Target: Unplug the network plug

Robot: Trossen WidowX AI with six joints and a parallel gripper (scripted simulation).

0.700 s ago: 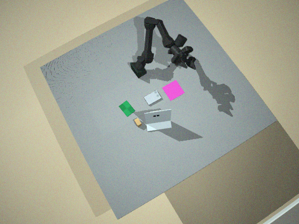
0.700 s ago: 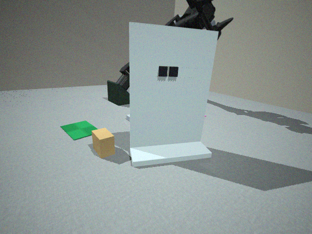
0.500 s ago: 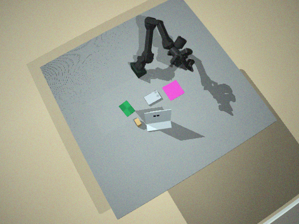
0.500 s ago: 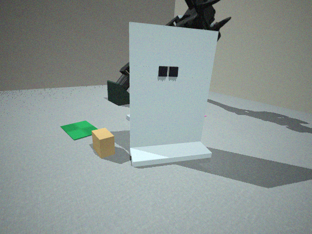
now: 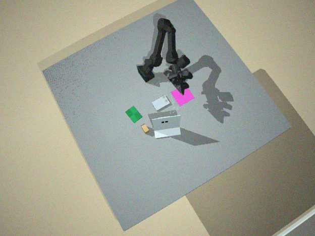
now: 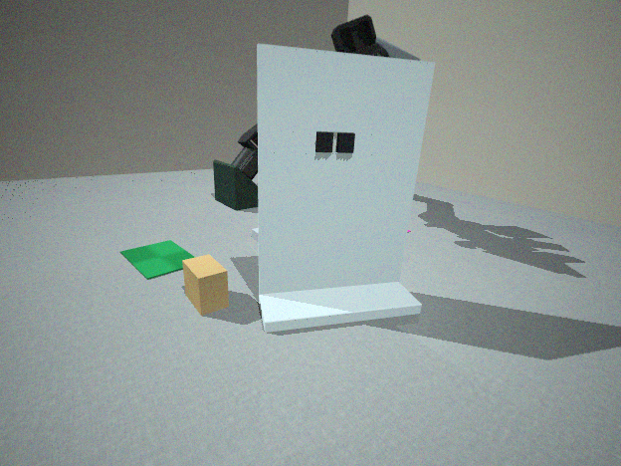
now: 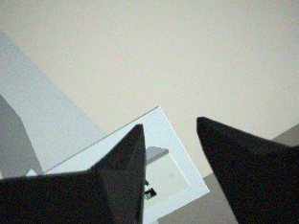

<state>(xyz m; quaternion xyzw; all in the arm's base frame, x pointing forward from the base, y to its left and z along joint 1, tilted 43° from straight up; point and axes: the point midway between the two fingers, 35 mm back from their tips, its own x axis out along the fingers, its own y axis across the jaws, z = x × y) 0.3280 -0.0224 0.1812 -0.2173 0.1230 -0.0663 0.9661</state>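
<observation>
The network plug is 15 cm to the right of my gripper tip, 8 cm below it and 8 cm ahead of it. The rest, counted from my gripper tip: tan block: 28 cm to the right, 23 cm below, 3 cm ahead; panel: 16 cm to the right, 14 cm below, 9 cm ahead; magenta square: 25 cm below, 8 cm behind, 6 cm to the left.
</observation>
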